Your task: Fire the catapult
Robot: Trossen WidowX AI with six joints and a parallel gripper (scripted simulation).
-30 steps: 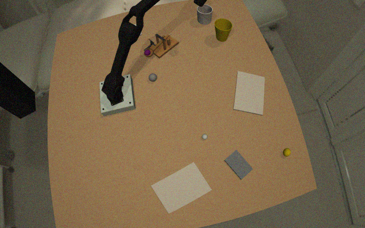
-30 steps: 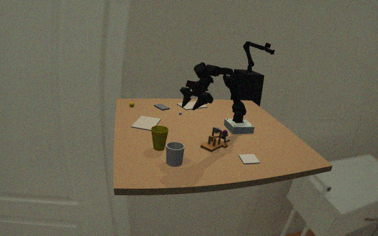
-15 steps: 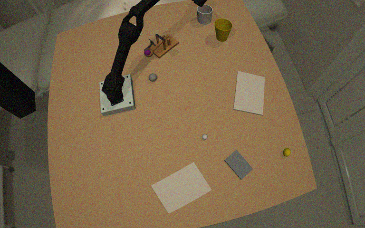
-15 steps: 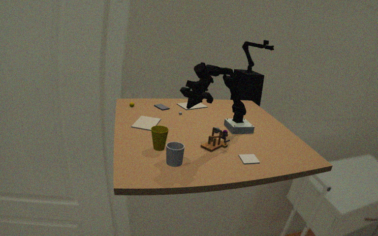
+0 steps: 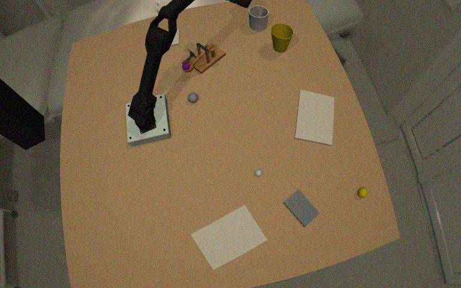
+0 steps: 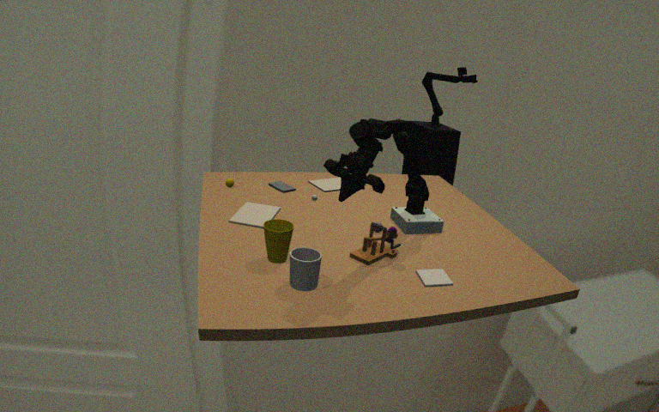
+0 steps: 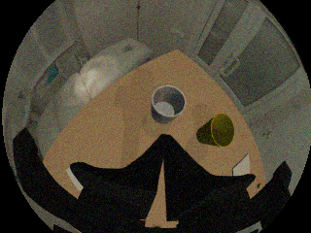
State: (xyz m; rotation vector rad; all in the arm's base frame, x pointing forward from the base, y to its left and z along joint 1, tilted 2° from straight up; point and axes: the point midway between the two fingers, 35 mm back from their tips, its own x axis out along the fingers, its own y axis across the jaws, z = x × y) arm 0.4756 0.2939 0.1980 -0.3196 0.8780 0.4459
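Now: gripper tip 28 cm past the purple ball, 12 cm to the left of it and 18 cm above it. The rest, counted from my gripper tip: yellow cup: 14 cm ahead, 13 cm to the right, 21 cm below; then white mug: 11 cm ahead, 4 cm to the left, 21 cm below; then wooden catapult: 22 cm behind, 9 cm to the right, 19 cm below.
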